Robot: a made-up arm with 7 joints.
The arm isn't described. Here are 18 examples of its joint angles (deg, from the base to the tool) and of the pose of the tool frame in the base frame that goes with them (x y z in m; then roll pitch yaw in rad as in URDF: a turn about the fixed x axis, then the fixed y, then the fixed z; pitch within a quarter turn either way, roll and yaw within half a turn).
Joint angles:
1: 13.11 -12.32 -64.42 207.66 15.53 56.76 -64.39
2: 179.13 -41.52 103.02 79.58 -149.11 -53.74 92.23
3: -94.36 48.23 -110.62 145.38 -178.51 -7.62 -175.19
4: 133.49 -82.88 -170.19 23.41 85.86 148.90 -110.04
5: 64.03 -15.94 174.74 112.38 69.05 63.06 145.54
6: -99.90 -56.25 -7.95 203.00 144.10 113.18 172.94
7: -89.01 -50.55 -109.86 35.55 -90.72 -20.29 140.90
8: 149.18 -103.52 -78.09 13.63 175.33 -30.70 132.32
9: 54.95 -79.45 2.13 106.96 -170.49 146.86 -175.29
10: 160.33 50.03 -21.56 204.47 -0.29 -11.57 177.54
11: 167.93 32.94 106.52 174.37 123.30 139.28 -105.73
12: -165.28 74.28 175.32 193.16 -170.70 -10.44 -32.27
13: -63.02 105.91 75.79 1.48 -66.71 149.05 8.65
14: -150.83 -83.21 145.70 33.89 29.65 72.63 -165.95
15: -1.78 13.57 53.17 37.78 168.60 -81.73 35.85
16: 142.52 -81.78 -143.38 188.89 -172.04 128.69 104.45
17: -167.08 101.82 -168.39 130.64 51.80 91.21 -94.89
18: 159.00 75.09 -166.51 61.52 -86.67 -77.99 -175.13
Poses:
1: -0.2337 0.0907 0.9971 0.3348 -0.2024 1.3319
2: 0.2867 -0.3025 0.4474 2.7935 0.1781 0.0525
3: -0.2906 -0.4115 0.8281 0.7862 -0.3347 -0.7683
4: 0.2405 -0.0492 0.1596 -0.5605 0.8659 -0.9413
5: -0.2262 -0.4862 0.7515 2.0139 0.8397 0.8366
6: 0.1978 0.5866 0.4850 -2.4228 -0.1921 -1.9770
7: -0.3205 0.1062 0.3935 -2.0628 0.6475 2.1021
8: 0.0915 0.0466 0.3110 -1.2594 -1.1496 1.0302
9: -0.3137 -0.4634 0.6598 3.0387 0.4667 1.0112
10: -0.3596 0.0377 0.8900 -0.3014 0.1857 2.4436
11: -0.2652 0.1296 0.9002 2.0574 0.6003 2.3139
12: -0.6856 -0.1652 0.5082 1.1051 -1.0459 -0.9378
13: 0.0944 -0.0668 0.1646 -2.4559 0.6402 2.5410
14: 0.1457 -0.0614 0.0840 -1.4834 -0.4083 1.2886
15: 0.1562 0.1135 0.4632 -2.5979 -0.7443 -2.8852
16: 0.4101 -0.4551 0.5261 -1.1374 -0.5375 1.2305
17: -0.6716 -0.0156 0.4777 1.0397 0.8999 2.4687
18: -0.1753 0.2478 0.6475 -1.6183 -0.7284 -0.3764
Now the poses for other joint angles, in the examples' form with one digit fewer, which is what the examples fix.
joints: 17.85 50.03 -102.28 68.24 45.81 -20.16 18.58
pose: 0.297 -0.320 0.676 -0.781 -1.194 2.292
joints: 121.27 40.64 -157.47 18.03 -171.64 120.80 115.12
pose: 0.155 -0.053 0.623 0.085 0.104 1.210
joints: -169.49 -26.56 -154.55 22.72 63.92 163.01 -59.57
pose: 0.149 0.174 0.437 -0.126 0.004 1.566
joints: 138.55 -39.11 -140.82 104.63 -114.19 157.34 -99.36
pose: 0.452 -0.289 0.574 -0.810 1.194 2.671
